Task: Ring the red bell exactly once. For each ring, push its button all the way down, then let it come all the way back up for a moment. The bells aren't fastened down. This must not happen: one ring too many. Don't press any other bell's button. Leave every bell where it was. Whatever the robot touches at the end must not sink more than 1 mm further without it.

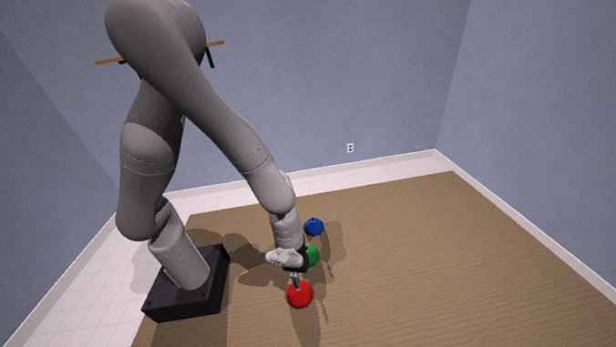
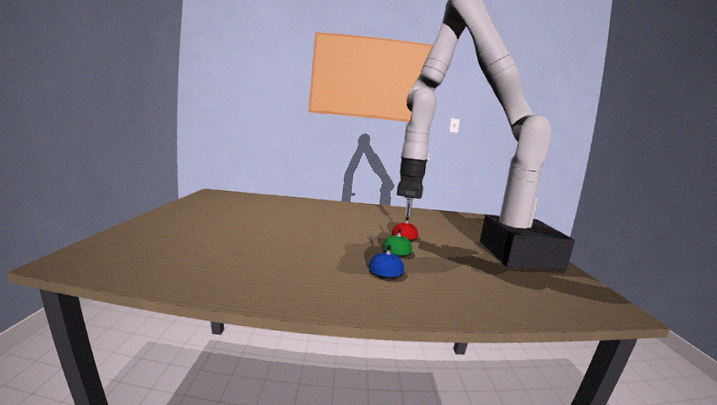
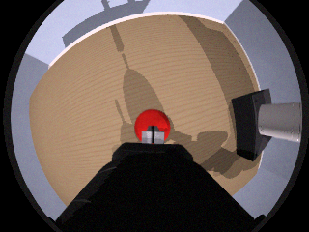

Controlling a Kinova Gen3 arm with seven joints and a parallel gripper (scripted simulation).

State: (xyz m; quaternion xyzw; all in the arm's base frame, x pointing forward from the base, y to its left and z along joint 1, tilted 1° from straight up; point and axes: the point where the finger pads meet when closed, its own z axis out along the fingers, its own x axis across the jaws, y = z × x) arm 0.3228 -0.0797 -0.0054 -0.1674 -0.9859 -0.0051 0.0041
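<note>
Now: hand 5 cm above the red bell. The rest, counted from my hand: blue bell: 9 cm ahead, 26 cm to the left, 5 cm below; then green bell: 5 cm ahead, 13 cm to the left, 5 cm below.
</note>
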